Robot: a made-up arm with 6 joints.
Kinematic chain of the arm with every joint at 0, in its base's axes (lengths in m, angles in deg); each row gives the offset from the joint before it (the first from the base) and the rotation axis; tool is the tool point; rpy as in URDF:
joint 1: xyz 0 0 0.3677 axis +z
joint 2: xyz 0 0 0 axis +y
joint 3: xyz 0.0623 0 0.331 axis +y
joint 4: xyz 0.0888 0 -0.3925 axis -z
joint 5: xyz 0 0 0 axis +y
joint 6: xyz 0.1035 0 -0.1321 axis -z
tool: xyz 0 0 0 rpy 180 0 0
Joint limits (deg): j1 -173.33..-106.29 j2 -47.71..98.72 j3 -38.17..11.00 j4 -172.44..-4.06 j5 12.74..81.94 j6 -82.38..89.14
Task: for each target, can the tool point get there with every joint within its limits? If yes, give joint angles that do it. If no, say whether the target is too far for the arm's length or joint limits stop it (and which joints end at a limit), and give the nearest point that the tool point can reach.
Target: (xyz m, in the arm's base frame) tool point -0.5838 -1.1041 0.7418
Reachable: no: too far | nearest point -0.2431 -0.4598 0.5235 | short by 0.761 m
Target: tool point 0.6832 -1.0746 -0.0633
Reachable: no: too far | nearest point -0.0578 -0.4367 0.1443 | short by 1.000 m
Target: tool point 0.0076 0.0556 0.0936
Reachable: yes | joints -119.44 45.34 2.83 -149.27 52.03 -57.34
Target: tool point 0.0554 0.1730 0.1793
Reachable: yes | joints -130.09 79.82 -6.02 -53.33 68.93 26.11
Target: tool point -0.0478 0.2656 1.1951
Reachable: no: joint limits stop it (at a limit: joint 1, joint 2, joint 3, joint 5) | nearest point -0.3273 0.0186 0.7895 | short by 0.551 m
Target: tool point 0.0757 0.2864 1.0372
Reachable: no: joint limits stop it (at a limit: joint 1, joint 2, joint 3, joint 5) | nearest point -0.3286 0.0383 0.7758 | short by 0.542 m
